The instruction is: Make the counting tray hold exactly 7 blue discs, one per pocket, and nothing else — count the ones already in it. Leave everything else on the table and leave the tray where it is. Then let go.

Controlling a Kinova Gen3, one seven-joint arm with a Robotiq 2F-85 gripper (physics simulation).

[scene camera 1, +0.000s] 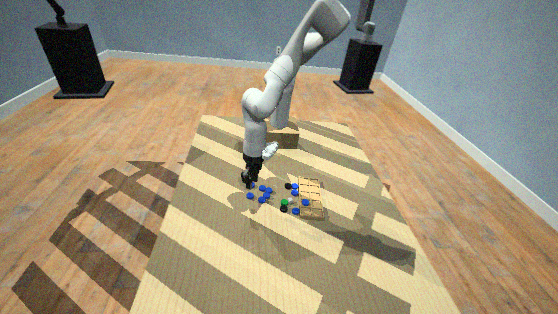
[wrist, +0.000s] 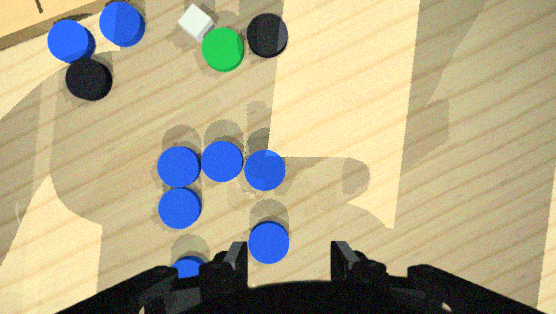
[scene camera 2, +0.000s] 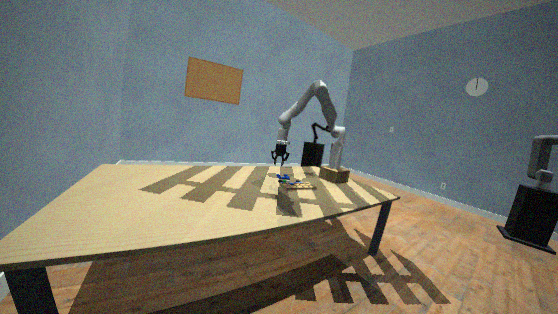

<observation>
a blue disc (wrist: 268, 243): on the table
a blue disc (wrist: 264, 170): on the table
a green disc (wrist: 222, 48): on the table
a white cube (wrist: 198, 26): on the table
a blue disc (wrist: 178, 166): on the table
a blue disc (wrist: 123, 30): on the table
</observation>
